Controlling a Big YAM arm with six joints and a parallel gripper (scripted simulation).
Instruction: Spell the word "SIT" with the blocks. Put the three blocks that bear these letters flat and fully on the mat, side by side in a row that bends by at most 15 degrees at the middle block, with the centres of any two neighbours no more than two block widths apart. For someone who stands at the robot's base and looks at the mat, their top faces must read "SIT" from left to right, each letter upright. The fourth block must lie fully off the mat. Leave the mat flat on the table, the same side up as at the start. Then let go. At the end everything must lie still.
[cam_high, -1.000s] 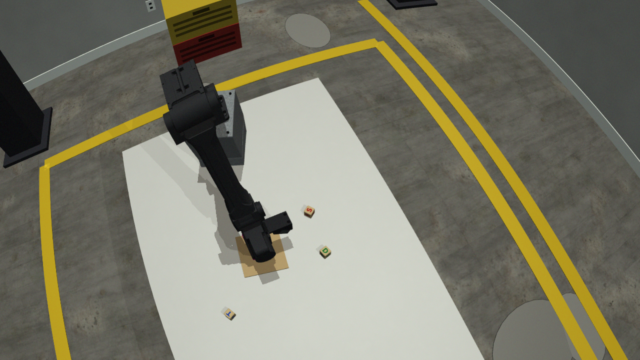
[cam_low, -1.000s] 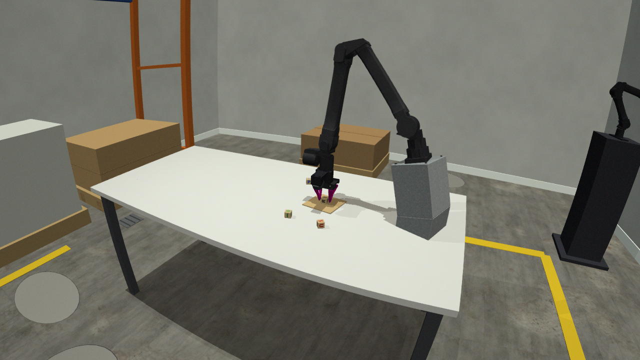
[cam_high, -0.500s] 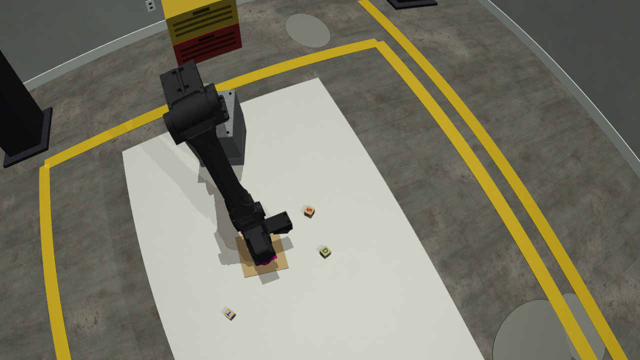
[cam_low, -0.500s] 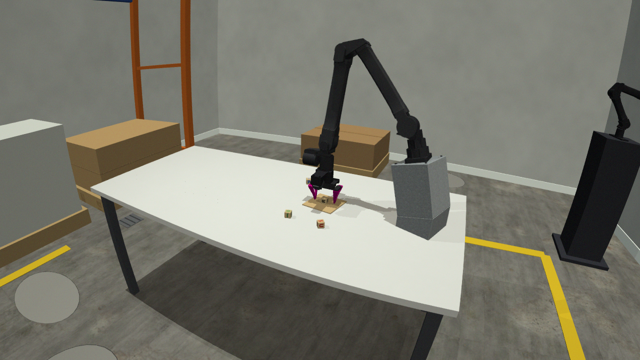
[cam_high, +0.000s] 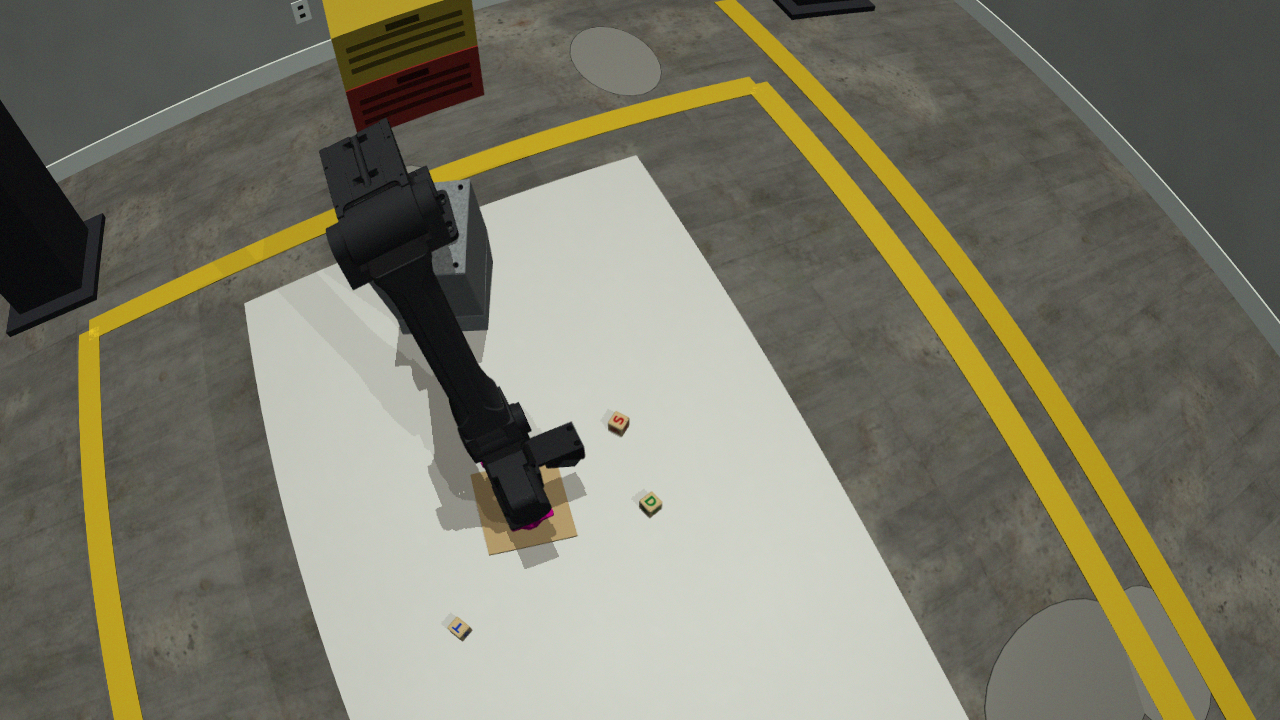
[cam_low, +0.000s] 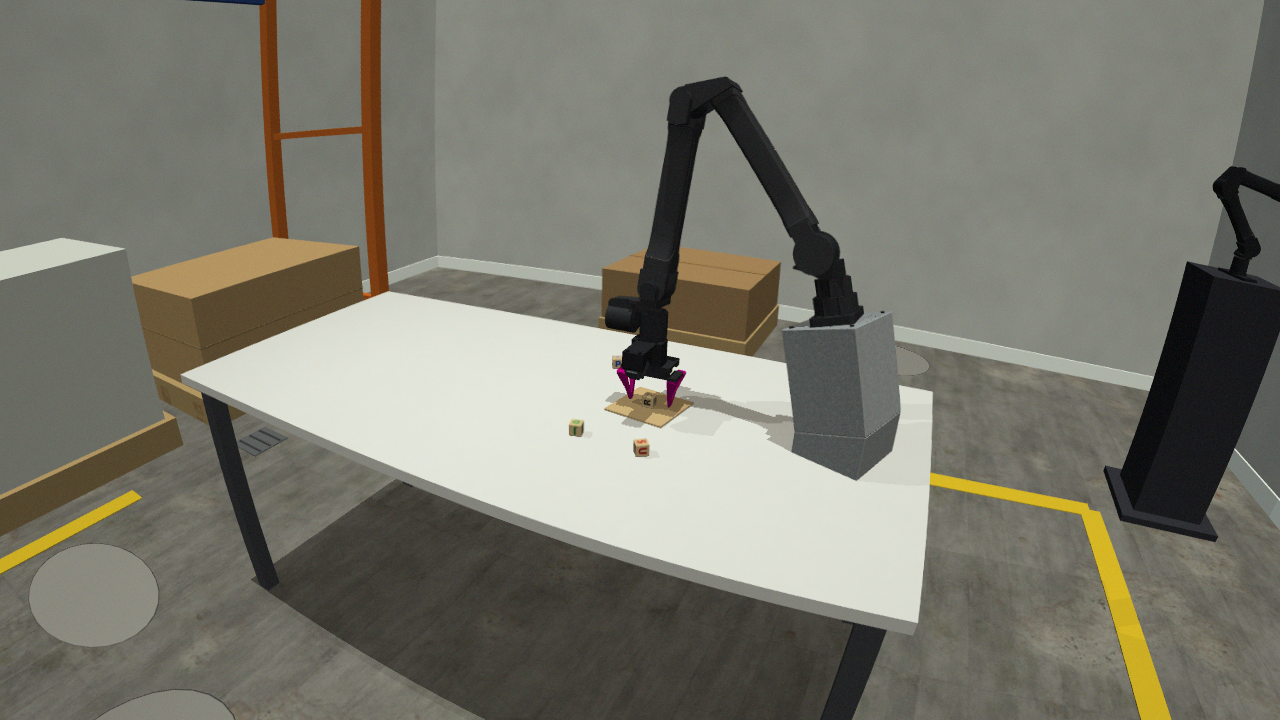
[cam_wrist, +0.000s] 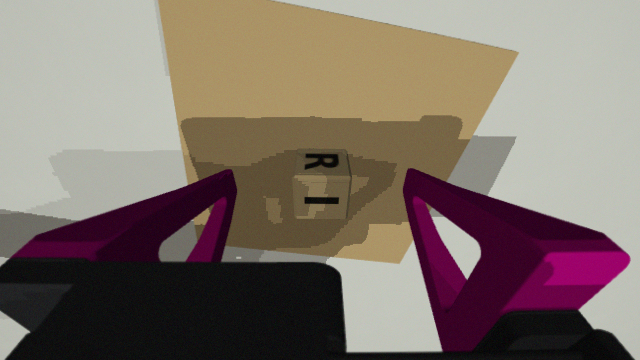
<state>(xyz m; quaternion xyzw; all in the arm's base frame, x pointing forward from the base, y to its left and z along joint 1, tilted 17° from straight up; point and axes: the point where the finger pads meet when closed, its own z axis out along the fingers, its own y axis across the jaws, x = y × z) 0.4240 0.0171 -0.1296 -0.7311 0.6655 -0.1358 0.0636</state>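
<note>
The I block is right at my hand. The rest, counted from my hand: S block (19 cm to the left, 8 cm behind, 1 cm below); D block (18 cm to the left, 7 cm ahead, 1 cm below); tan mat (2 cm below).
</note>
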